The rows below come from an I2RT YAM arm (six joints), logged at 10 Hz.
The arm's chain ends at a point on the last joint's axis. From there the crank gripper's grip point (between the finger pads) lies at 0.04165 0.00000 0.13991 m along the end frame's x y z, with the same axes.
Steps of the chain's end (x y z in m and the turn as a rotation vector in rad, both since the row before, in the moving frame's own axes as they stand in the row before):
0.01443 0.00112 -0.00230 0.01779 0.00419 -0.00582
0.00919 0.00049 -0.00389 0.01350 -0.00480 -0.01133
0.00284 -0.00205 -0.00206 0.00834 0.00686 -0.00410
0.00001 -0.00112 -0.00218 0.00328 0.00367 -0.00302
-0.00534 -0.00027 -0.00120 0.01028 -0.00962 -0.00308
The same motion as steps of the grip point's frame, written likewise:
0.01501 -0.00161 -0.00250 0.01779 0.00419 -0.00582
0.00850 -0.00187 -0.00371 0.01350 -0.00480 -0.01133
0.00380 -0.00339 -0.00235 0.00834 0.00686 -0.00410
0.00052 -0.00171 -0.00233 0.00328 0.00367 -0.00302
-0.00669 -0.00184 -0.00081 0.01028 -0.00962 -0.00308

